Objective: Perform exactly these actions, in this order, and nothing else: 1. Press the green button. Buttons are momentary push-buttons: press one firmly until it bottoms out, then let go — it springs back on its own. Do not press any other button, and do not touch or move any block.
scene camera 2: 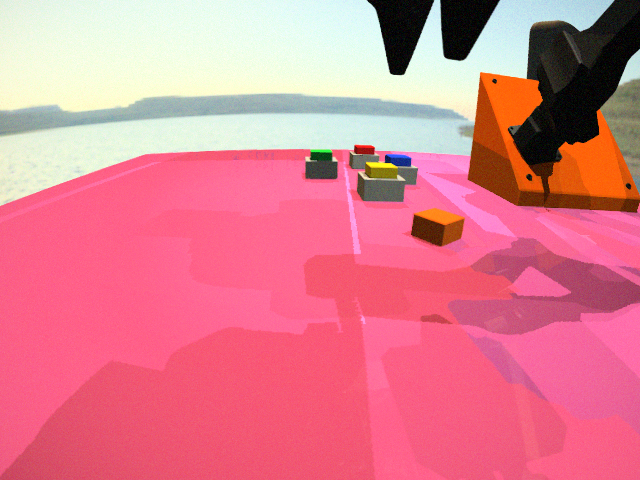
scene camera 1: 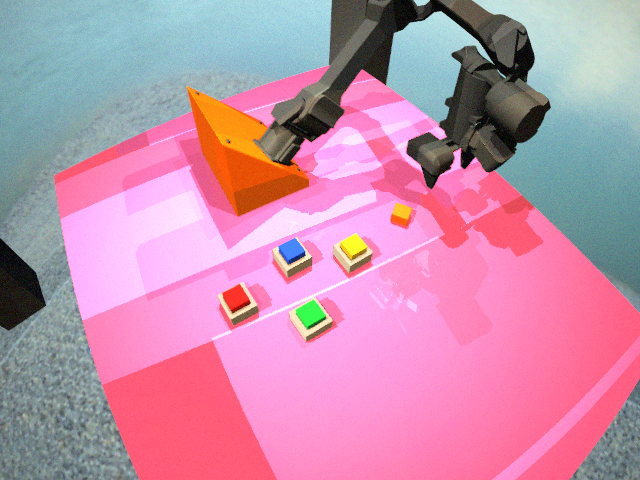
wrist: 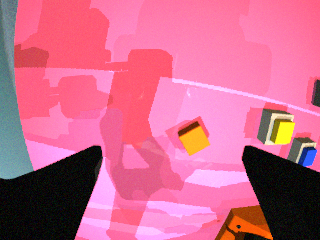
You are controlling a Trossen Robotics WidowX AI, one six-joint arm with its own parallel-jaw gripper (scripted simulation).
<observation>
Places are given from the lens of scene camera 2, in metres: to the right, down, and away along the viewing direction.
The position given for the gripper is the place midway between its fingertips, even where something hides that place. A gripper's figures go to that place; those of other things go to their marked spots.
gripper [scene camera 2: 420, 68]: 0.06, -0.11, 0.18
small orange block [scene camera 2: 436, 226]: 0.09, -0.01, 0.25
</observation>
